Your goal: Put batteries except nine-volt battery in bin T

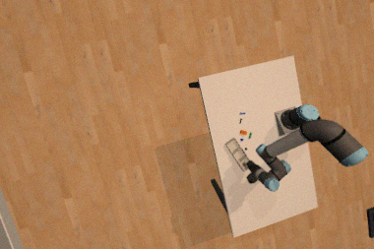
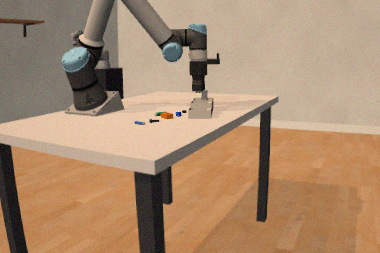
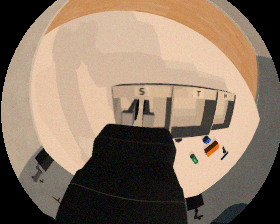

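Right now my hand is 200 mm to the left of the green piece, 100 mm past it and 30 mm above it. From my hand the other things lie so: grey bin 80 mm to the right, 30 mm ahead, 10 mm below; then orange block 230 mm to the right, 60 mm behind, 30 mm below; then black screw 330 mm to the right, 50 mm behind, 30 mm below.
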